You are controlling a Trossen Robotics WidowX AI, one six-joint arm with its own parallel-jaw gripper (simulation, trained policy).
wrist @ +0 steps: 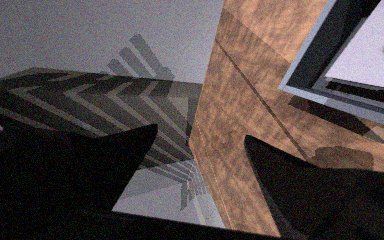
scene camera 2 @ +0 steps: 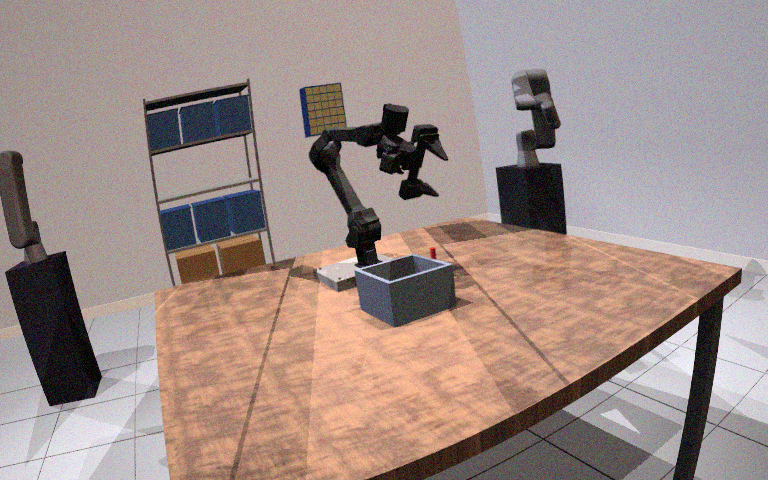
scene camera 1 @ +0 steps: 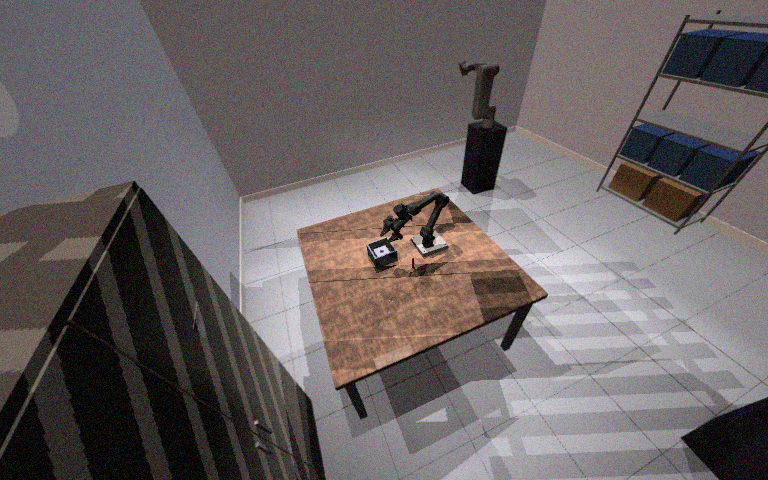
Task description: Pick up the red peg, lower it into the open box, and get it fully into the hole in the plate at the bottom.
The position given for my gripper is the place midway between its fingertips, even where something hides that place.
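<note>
My own gripper (scene camera 2: 442,178) is what I see here, and the wrist view shows me the same gripper (wrist: 200,133) too.
</note>
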